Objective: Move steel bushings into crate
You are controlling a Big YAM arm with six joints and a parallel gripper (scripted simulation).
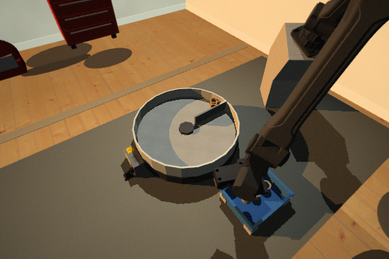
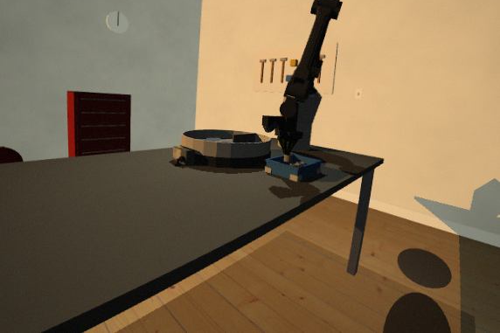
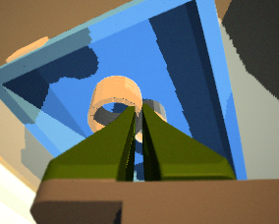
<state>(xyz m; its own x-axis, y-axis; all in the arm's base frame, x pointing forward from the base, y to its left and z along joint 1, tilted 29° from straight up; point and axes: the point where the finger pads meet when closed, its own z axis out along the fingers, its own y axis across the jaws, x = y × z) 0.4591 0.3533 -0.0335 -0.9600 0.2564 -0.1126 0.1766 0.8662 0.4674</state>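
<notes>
Now: the blue crate 40 mm behind my hand, 10 mm to the left of it and 50 mm below it. The rest, counted from my hand: round turntable 70 mm ahead, 330 mm to the right, 20 mm below.
</notes>
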